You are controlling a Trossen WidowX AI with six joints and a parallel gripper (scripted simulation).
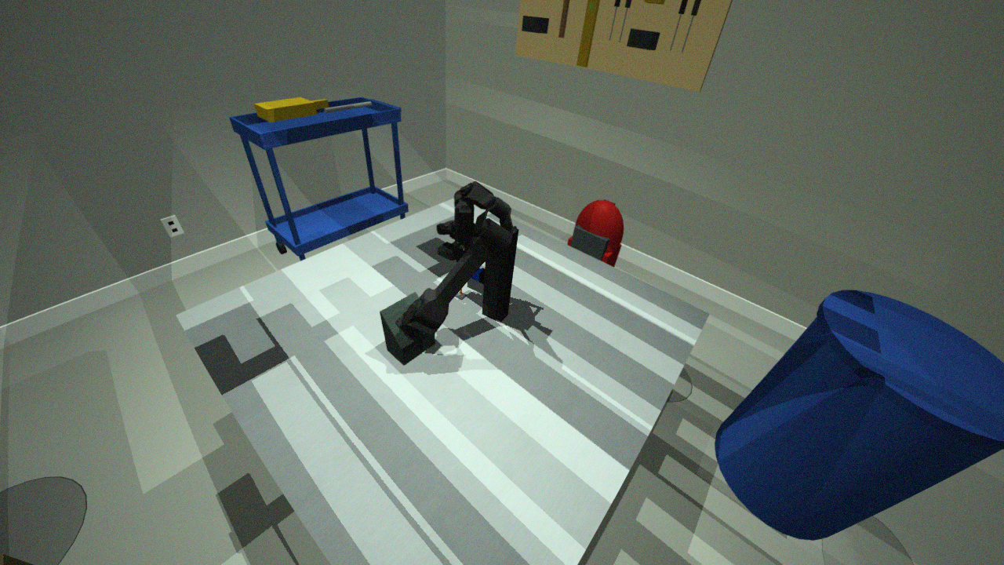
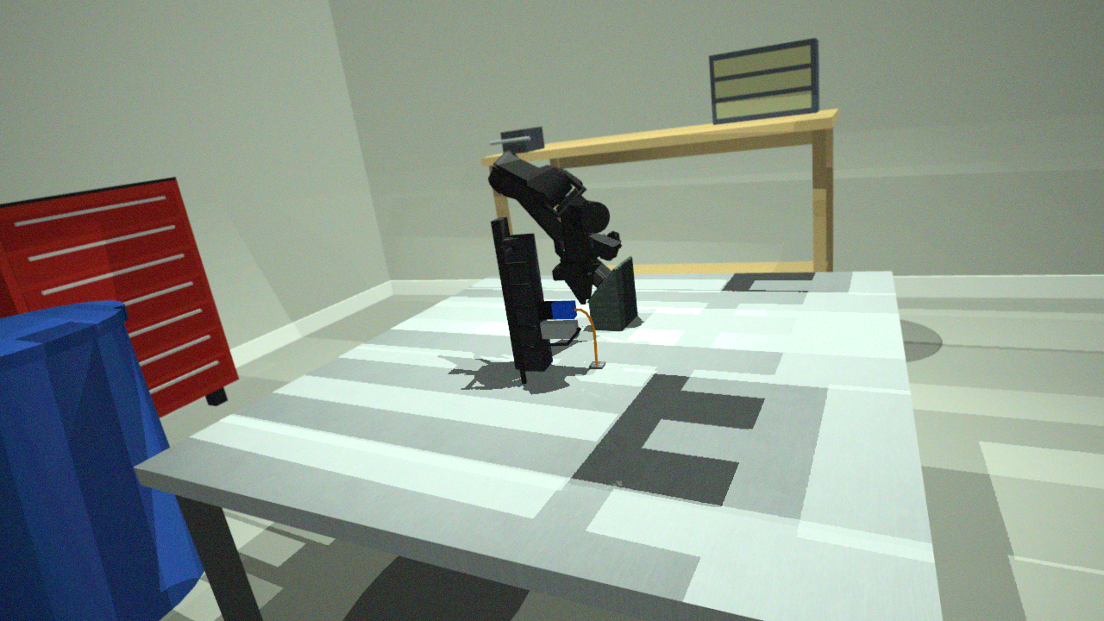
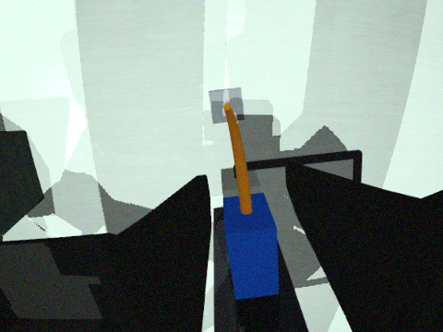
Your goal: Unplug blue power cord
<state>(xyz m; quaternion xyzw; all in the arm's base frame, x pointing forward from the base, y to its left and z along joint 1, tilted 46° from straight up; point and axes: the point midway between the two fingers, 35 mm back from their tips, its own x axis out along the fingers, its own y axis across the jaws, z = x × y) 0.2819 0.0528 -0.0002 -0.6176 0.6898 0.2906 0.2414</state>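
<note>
The blue plug lies 1 cm ahead of my gripper tip, 7 cm to the right of it and 1 cm below it.
</note>
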